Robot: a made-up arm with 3 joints.
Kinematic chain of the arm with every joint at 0, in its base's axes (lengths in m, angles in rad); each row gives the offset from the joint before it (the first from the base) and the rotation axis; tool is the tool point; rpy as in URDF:
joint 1: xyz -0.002 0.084 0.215 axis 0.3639 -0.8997 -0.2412
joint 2: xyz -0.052 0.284 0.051 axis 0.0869 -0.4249 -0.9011
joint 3: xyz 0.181 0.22 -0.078 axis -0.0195 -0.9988 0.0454
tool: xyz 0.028 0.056 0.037 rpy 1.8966 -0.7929 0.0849
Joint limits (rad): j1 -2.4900..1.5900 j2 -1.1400..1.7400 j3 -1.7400..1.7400
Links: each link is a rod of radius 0.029 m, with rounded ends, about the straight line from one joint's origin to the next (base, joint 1, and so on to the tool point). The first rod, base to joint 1, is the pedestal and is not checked.
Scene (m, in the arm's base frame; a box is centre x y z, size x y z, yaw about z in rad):
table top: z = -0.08
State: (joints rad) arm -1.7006 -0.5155 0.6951
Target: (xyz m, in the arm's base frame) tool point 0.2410 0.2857 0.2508
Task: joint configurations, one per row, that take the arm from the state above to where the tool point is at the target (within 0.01 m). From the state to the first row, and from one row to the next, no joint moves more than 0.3 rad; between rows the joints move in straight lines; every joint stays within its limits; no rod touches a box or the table.
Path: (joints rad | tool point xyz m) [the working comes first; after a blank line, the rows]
Joints at the target: -0.7340 1.6844 0.5689
Straight joint move there: touches the table top.

1: -1.4692 -0.2608 0.6458 | -0.3108 0.5707 0.0630
2: -1.2378 -0.0061 0.5964 | -0.1864 0.5834 -0.0066
3: -1.0064 0.2485 0.5471 | -0.0371 0.5804 -0.0182
4: -0.7750 0.5032 0.4978 | 0.1072 0.5532 0.0310
5: -0.5436 0.7579 0.4484 | 0.2173 0.4977 0.1295
6: -0.3121 1.0126 0.3991 | 0.2713 0.4163 0.2543
7: -0.4527 1.2365 0.4557 | 0.2675 0.3679 0.2445
8: -0.5933 1.4604 0.5123 | 0.2568 0.3236 0.2431
9: -0.7340 1.6844 0.5689 | 0.2410 0.2857 0.2508

